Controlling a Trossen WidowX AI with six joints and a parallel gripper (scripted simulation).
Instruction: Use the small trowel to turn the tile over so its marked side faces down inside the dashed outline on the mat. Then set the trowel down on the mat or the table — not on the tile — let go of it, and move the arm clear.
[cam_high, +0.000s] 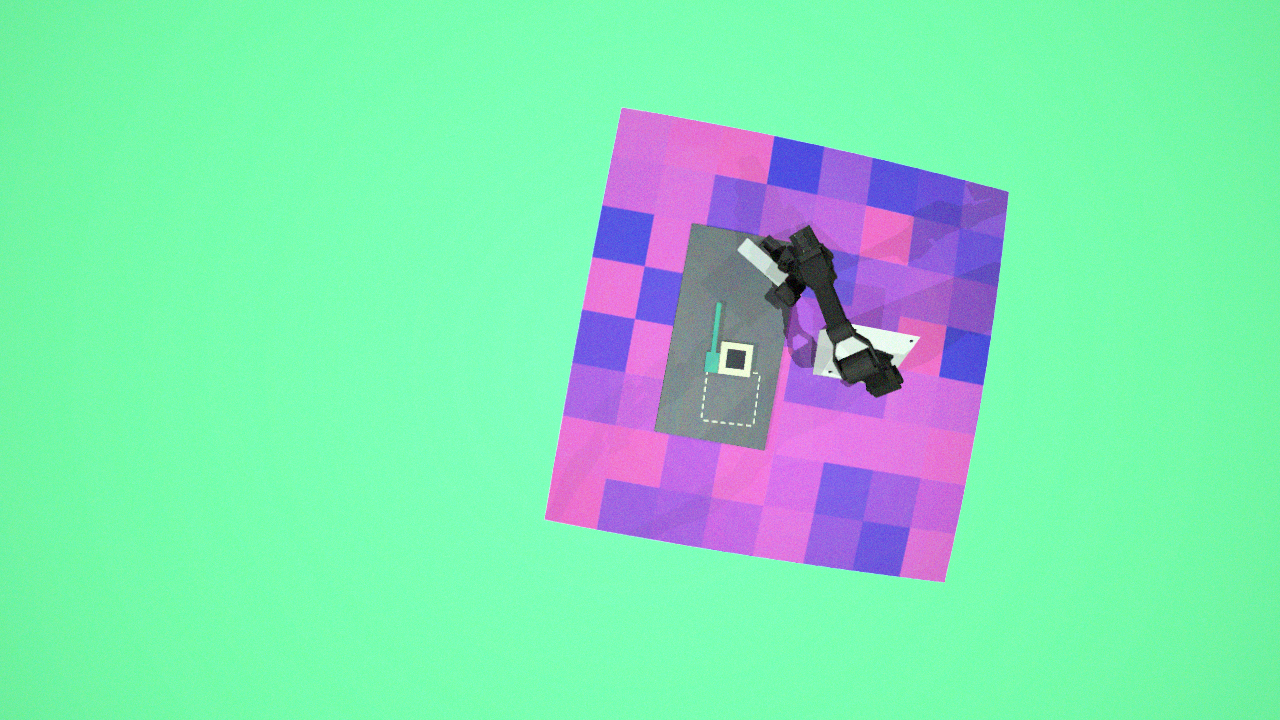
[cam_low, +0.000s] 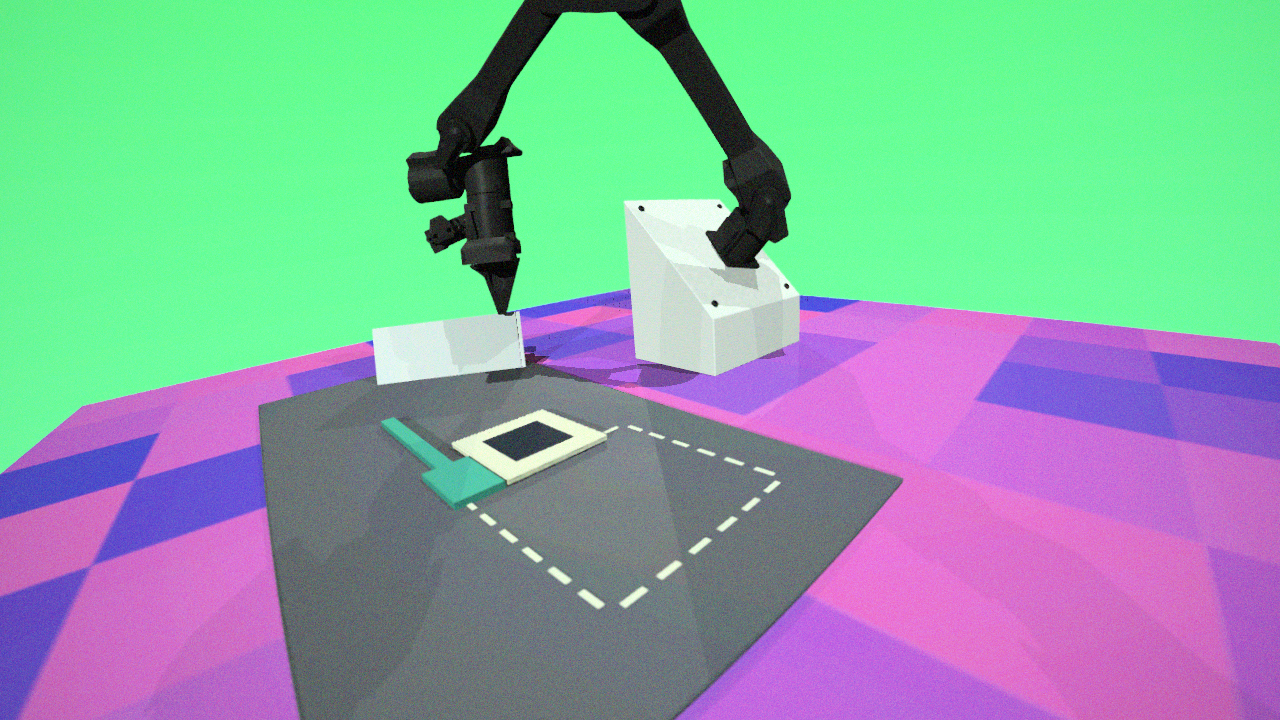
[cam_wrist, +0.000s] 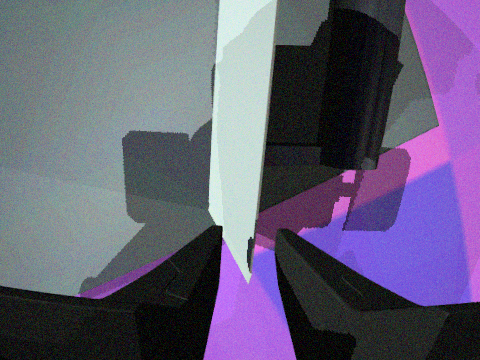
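The small trowel is 4 cm ahead of my gripper tip, 5 cm to the right of it and 5 cm below it. The rest, counted from my gripper tip: cream tile 8 cm ahead, 26 cm to the left, 7 cm below; then dark mat 12 cm ahead, 20 cm to the left, 9 cm below; then teal l-shaped strip 16 cm ahead, 24 cm to the left, 7 cm below.
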